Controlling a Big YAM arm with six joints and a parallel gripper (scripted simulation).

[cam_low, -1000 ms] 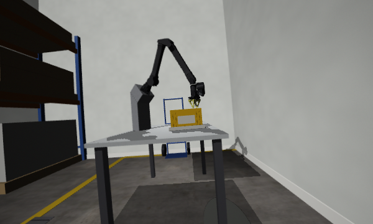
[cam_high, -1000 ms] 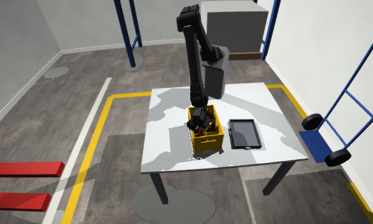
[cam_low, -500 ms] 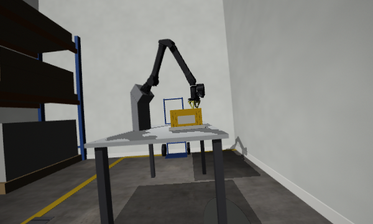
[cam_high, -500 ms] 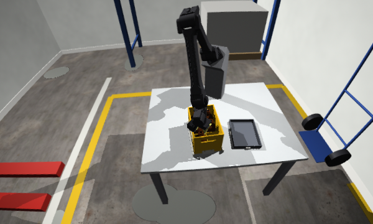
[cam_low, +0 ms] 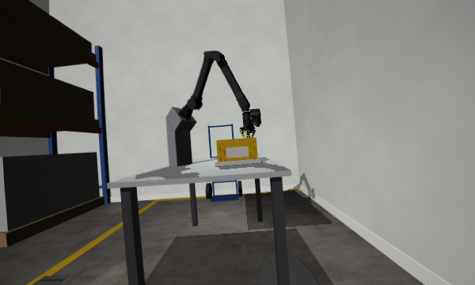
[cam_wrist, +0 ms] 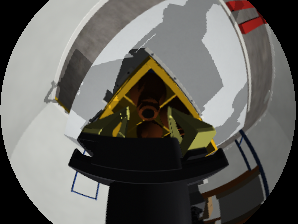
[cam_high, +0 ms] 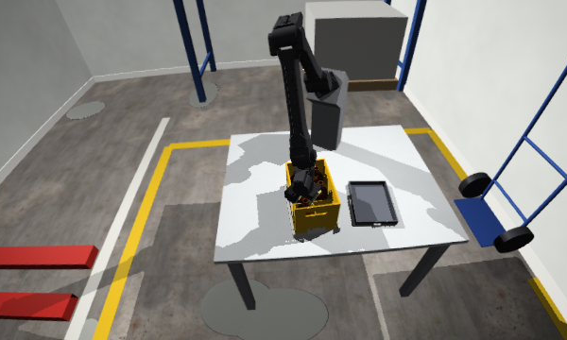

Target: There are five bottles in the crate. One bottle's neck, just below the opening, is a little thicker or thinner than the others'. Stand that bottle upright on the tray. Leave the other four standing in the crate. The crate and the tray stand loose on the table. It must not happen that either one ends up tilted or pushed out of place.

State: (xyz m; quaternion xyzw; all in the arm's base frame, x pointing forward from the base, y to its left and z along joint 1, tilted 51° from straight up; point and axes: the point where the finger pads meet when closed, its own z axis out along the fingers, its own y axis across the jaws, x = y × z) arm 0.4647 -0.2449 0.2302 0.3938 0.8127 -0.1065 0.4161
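Now: hand 70 mm past the crate, 70 mm to the right of it and 80 mm above it. Also, from my hand: dark tray: 60 mm ahead, 340 mm to the left, 150 mm below; brown bottle: 140 mm behind, 140 mm to the left, 70 mm below.
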